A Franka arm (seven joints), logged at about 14 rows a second.
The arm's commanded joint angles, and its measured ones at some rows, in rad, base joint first. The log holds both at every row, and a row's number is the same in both.
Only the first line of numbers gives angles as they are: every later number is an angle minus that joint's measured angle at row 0.
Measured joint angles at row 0:
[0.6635, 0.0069, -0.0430, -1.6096, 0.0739, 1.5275, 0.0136]
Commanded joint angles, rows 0 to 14:
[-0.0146, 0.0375, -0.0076, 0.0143, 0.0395, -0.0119, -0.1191]
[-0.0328, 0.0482, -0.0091, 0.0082, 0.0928, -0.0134, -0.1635]
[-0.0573, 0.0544, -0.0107, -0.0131, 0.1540, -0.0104, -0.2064]
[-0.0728, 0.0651, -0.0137, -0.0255, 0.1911, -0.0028, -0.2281]
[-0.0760, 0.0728, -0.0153, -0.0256, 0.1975, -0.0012, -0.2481]
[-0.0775, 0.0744, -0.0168, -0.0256, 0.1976, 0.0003, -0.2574]
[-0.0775, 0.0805, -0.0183, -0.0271, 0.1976, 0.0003, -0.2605]
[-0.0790, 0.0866, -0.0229, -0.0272, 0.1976, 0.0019, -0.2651]
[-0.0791, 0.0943, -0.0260, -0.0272, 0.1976, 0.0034, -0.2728]
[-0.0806, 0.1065, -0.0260, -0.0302, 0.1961, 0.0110, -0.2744]
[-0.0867, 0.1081, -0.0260, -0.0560, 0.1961, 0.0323, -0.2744]
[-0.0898, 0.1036, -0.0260, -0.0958, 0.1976, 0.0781, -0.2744]
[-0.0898, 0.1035, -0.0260, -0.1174, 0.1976, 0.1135, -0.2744]
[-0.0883, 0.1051, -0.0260, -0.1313, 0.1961, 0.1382, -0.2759]
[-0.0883, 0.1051, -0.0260, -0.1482, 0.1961, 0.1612, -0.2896]
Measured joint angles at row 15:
[-0.0846, 0.1125, -0.0222, -0.1073, 0.1694, 0.1122, -0.2501]
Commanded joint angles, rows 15 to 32:
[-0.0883, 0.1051, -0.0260, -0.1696, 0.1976, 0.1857, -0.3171]
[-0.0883, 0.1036, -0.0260, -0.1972, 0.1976, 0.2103, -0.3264]
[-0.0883, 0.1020, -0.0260, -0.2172, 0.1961, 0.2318, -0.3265]
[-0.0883, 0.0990, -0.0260, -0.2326, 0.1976, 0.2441, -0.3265]
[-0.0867, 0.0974, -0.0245, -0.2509, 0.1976, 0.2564, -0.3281]
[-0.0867, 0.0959, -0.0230, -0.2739, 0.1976, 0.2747, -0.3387]
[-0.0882, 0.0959, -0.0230, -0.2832, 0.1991, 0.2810, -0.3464]
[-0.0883, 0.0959, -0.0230, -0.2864, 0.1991, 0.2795, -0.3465]
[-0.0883, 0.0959, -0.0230, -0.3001, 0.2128, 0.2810, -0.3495]
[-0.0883, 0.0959, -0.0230, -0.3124, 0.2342, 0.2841, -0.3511]
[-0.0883, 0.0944, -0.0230, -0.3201, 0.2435, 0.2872, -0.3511]
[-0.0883, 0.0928, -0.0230, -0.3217, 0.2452, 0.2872, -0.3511]
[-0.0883, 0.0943, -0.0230, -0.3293, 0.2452, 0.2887, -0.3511]
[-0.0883, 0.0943, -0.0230, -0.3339, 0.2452, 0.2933, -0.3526]
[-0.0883, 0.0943, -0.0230, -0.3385, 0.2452, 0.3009, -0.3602]
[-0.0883, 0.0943, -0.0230, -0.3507, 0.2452, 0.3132, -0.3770]
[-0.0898, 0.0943, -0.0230, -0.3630, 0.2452, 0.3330, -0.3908]
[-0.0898, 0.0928, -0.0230, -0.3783, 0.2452, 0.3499, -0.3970]
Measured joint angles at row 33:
[-0.0846, 0.1151, -0.0226, -0.3309, 0.2160, 0.3077, -0.3507]
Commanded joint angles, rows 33 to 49:
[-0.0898, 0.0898, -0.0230, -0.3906, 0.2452, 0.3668, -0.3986]
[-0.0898, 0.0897, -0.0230, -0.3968, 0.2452, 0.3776, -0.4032]
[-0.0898, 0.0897, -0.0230, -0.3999, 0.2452, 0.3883, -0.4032]
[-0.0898, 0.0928, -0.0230, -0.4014, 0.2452, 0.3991, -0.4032]
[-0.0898, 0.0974, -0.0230, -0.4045, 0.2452, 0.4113, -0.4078]
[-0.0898, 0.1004, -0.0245, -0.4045, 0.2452, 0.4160, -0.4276]
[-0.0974, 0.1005, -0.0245, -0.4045, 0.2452, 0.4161, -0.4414]
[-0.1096, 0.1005, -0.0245, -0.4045, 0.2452, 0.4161, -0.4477]
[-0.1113, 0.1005, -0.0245, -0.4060, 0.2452, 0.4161, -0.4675]
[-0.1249, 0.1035, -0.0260, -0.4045, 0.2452, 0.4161, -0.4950]
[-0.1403, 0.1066, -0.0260, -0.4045, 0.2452, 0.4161, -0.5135]
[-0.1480, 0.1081, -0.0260, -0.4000, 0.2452, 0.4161, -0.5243]
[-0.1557, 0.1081, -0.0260, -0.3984, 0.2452, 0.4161, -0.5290]
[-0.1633, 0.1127, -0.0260, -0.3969, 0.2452, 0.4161, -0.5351]
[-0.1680, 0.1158, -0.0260, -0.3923, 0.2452, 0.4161, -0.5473]
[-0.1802, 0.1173, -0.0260, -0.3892, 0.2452, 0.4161, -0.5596]
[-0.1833, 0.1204, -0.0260, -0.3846, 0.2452, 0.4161, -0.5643]
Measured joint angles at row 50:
[-0.1692, 0.1136, -0.0282, -0.3918, 0.2235, 0.4025, -0.5201]
